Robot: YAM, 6 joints.
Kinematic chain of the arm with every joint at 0, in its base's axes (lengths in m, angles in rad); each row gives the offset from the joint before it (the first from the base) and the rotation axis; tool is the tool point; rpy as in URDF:
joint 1: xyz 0 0 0.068 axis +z
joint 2: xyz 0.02 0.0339 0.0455 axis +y
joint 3: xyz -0.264 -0.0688 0 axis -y
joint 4: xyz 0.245 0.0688 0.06 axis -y
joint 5: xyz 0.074 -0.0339 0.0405 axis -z
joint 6: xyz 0.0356 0 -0.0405 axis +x
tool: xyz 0 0 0 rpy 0 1.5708 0
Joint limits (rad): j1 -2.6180..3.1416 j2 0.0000..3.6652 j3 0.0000..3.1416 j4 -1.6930..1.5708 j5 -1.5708..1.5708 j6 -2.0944..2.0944
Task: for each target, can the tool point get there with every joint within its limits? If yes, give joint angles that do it. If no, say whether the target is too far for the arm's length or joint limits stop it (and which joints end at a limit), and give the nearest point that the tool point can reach.
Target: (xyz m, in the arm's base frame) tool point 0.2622 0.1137 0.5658
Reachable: yes | joints 0.2921 1.6993 2.4173 -0.9025 -1.2153 -1.4585
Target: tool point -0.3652 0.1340 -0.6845
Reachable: no: too far | nearest point -0.3035 0.1114 -0.3726 | short by 0.319 m
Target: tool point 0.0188 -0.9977 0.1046
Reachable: no: too far | nearest point 0.0122 -0.6457 0.1078 | short by 0.352 m
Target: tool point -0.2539 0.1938 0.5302
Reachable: yes | joints 2.4787 1.6915 2.3118 -0.9619 -0.0984 1.4610
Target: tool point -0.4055 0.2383 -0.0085
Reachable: yes | joints 2.5740 2.5897 1.3183 0.8399 -0.4990 -1.3072
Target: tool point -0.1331 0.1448 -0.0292
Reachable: yes | joints 2.2180 2.3759 0.2629 1.1614 -0.5594 1.1388
